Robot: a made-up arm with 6 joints.
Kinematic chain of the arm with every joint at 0, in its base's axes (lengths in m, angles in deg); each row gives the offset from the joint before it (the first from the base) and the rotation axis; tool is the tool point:
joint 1: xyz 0 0 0.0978 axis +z
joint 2: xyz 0 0.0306 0 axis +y
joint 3: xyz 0 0 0.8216 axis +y
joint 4: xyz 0 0 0.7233 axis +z
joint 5: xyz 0 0 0 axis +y
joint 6: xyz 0 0 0.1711 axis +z
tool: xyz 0 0 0
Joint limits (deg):
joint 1: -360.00..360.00
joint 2: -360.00..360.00
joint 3: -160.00..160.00
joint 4: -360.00..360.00
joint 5: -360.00..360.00
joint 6: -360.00..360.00
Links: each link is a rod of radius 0.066 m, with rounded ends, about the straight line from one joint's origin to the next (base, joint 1, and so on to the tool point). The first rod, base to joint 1, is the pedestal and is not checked.
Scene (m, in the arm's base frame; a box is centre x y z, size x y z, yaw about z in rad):
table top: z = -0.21
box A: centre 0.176 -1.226 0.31 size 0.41 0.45 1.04 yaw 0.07
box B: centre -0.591 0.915 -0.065 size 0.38 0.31 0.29 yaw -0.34
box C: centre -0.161 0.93 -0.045 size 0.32 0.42 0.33 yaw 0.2
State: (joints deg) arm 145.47 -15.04 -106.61 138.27 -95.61 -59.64
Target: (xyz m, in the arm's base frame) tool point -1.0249 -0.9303 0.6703
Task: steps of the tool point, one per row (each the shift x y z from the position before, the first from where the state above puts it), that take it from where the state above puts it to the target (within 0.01 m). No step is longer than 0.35 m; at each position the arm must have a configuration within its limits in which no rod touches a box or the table.
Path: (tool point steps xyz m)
1: -0.2045 -0.0535 0.1751
2: -0.2015 0.0398 0.1384
3: -0.1579 0.1206 0.0957
4: -0.0839 0.1731 0.0497
5: 0.0046 0.1868 0.0023
6: -0.0564 -0.1906 0.0868
7: -0.1023 -0.2009 0.0432
8: -0.1478 -0.1934 -0.0063
9: -0.1872 -0.1678 -0.0593
10: -0.2148 -0.1266 -0.1127
11: -0.2266 -0.0732 -0.1633
12: -0.2197 -0.0131 -0.2079

